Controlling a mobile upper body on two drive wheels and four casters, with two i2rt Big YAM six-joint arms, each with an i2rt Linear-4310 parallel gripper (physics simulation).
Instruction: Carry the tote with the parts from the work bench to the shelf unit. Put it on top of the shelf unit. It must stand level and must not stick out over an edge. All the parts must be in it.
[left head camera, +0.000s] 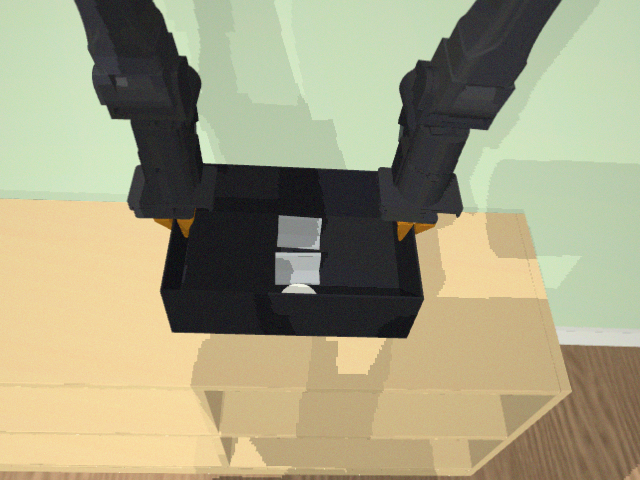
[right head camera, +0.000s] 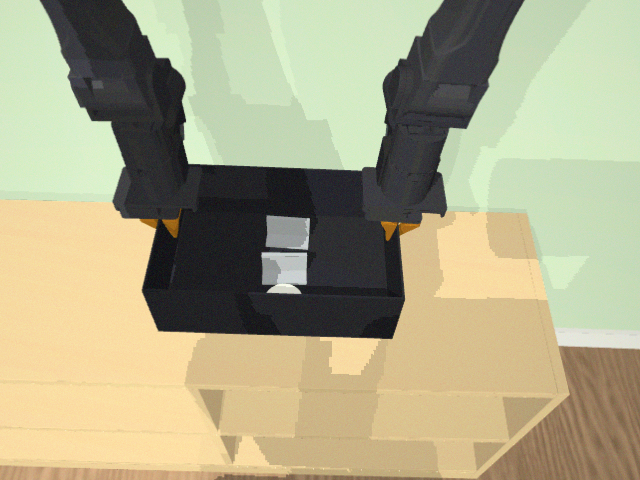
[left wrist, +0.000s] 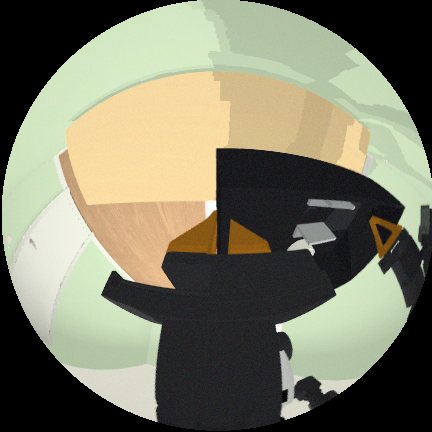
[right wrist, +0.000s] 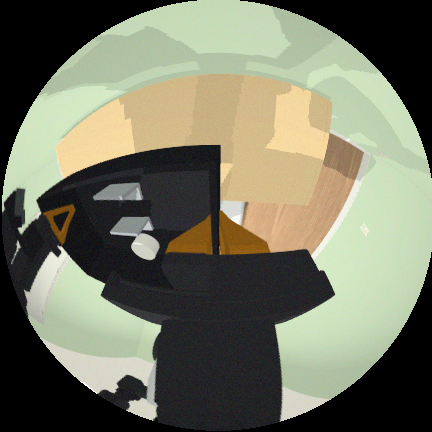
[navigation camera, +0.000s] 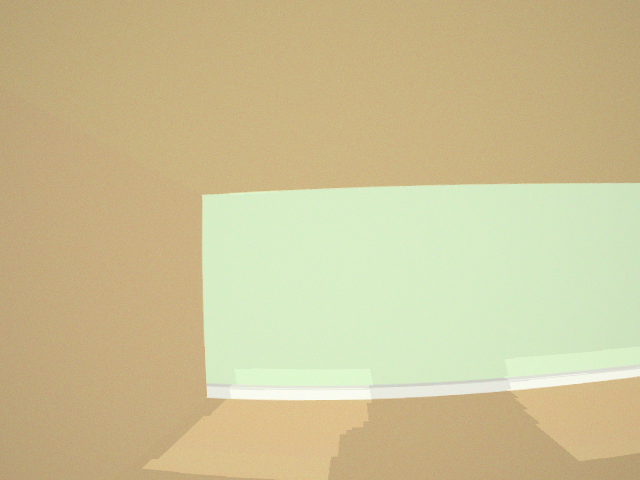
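Observation:
The black tote hangs low over the right half of the light-wood shelf unit's top; I cannot tell whether it touches the top. It looks level. Inside lie two grey blocks and a white round part, which also shows in the right wrist view. My left gripper is shut on the tote's left end wall, which passes between the orange fingers in the left wrist view. My right gripper is shut on the right end wall.
The shelf top's right edge lies a little right of the tote, with wood floor beyond. A green wall stands right behind. Open compartments are below the front edge. The navigation view looks into a compartment.

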